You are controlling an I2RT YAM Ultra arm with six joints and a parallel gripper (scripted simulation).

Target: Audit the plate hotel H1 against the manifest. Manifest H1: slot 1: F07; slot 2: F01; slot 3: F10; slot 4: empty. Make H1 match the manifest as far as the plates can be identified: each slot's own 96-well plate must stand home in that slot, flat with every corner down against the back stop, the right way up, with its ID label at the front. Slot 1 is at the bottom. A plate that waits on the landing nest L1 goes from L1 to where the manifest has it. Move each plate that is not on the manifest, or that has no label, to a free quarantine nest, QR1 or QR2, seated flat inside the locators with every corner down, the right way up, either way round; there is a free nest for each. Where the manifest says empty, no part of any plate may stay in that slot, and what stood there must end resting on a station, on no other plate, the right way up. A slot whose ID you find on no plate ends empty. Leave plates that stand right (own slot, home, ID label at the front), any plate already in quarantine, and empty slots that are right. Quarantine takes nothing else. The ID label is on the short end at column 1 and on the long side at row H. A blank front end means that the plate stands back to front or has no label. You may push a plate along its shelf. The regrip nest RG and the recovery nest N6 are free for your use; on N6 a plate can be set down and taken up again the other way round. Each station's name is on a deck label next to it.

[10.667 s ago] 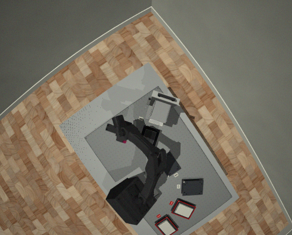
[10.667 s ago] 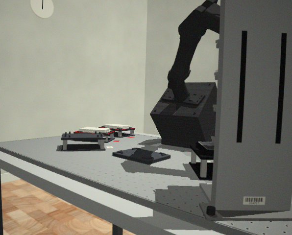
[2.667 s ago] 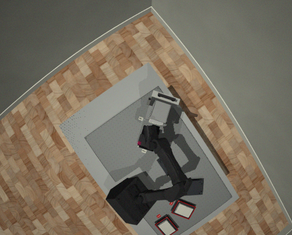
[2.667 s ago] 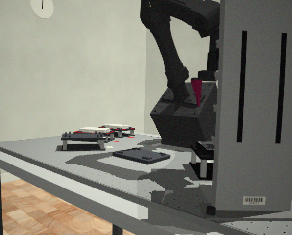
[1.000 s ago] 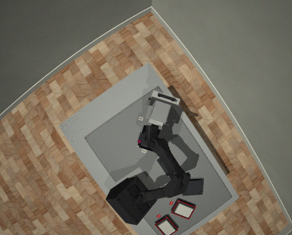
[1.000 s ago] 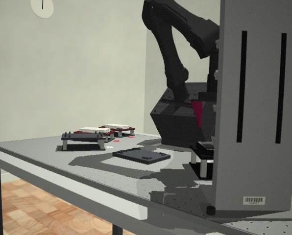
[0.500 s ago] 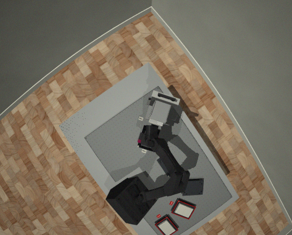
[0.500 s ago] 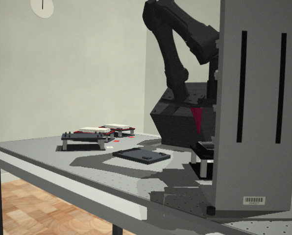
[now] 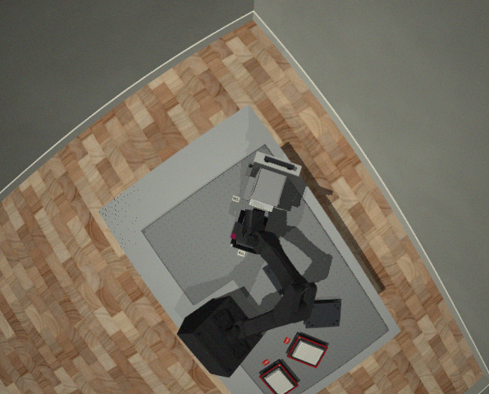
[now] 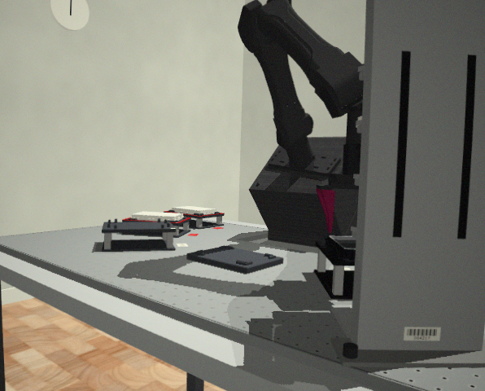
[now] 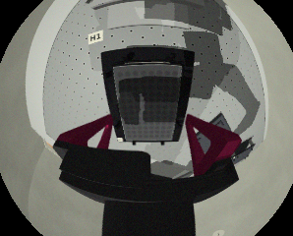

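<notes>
Right now the dark 96-well plate is 3 cm below my hand. Round my hand: N6 deck label 8 cm ahead, 35 cm to the right, 10 cm below; H1 deck label 1 cm ahead, 16 cm to the left, 10 cm below; grey hotel back wall 17 cm ahead, 19 cm to the left, 10 cm above.
</notes>
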